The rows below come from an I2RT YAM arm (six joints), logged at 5 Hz.
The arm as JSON. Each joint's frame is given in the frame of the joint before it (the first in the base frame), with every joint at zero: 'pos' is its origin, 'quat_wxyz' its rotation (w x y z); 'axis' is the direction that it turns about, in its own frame. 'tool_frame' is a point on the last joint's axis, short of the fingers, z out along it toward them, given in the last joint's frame.
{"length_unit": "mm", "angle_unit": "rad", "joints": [
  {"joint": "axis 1", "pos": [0.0, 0.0, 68.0], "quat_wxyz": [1.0, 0.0, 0.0, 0.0], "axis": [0.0, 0.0, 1.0]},
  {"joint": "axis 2", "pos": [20.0, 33.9, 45.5], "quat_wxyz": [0.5, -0.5, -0.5, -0.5], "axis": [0.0, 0.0, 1.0]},
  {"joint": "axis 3", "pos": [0.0, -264.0, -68.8], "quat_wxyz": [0.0, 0.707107, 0.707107, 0.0], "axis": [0.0, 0.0, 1.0]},
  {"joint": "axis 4", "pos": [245.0, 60.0, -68.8], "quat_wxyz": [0.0, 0.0, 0.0, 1.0], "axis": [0.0, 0.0, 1.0]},
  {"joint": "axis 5", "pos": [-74.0, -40.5, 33.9], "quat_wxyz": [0.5, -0.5, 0.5, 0.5], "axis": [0.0, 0.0, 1.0]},
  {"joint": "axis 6", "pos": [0.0, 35.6, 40.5], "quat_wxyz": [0.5, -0.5, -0.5, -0.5], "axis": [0.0, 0.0, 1.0]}
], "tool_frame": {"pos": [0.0, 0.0, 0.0], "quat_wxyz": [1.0, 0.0, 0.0, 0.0]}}
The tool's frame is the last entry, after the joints.
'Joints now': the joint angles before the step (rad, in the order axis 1, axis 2, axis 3, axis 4, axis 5, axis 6). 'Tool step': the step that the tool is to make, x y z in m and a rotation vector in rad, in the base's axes. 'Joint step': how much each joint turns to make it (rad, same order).
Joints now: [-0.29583 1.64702 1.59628 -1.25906 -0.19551 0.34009]
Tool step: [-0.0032 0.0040 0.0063 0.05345 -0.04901 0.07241]
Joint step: [0.00014 -0.01914 0.00010 -0.00051 -0.08236 -0.05365]
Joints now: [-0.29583 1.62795 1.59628 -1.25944 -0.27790 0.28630]
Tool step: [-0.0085 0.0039 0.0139 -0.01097 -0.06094 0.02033]
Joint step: [0.00277 -0.04696 -0.00016 0.01045 -0.01218 -0.01516]
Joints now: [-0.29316 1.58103 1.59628 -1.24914 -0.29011 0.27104]
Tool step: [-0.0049 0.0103 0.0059 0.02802 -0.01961 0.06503]
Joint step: [0.02354 -0.02225 -0.00013 -0.02023 -0.04429 -0.02986]
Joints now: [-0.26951 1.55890 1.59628 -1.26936 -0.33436 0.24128]
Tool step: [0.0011 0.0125 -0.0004 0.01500 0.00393 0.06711]
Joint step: [0.03958 0.00023 -0.00024 -0.01482 -0.02178 -0.02298]
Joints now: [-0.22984 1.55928 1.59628 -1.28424 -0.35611 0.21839]
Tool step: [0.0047 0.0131 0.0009 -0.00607 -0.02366 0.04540]
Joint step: [0.04691 -0.00004 0.00013 0.02463 0.00153 0.00114]
